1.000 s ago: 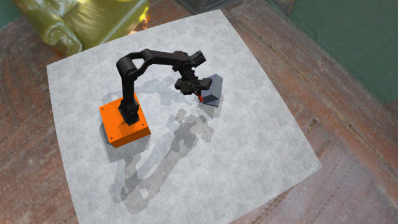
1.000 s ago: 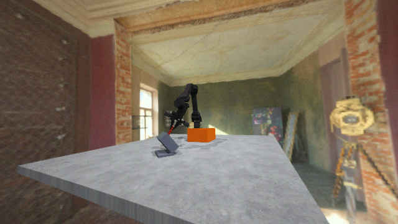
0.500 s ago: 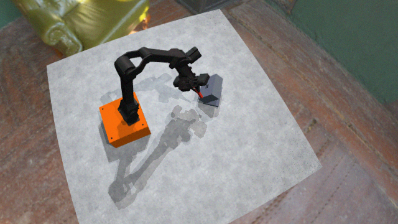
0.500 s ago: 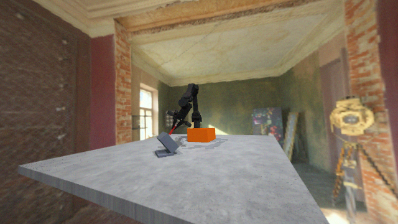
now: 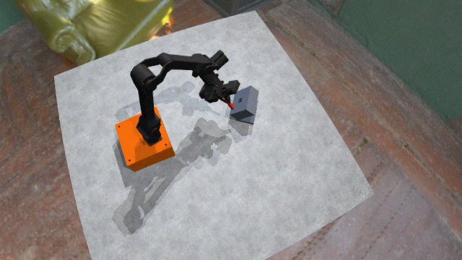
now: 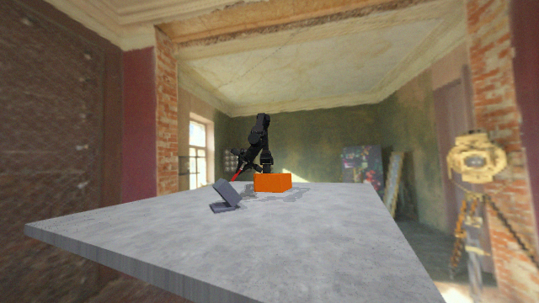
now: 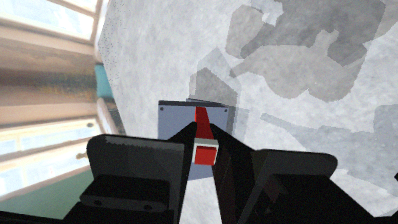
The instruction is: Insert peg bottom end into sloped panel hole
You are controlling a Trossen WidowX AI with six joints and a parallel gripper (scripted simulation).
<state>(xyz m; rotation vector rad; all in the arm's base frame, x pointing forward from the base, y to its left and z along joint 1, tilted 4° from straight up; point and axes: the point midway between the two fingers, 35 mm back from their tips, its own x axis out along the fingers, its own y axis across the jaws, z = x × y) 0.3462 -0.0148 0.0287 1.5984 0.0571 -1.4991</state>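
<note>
Right now my gripper tip is 90 mm short of the grey sloped panel, 70 mm above it and 10 mm to the left of it. From my gripper tip the other things lie so: red square peg (10 mm to the left, 10 mm behind, 10 mm above).
</note>
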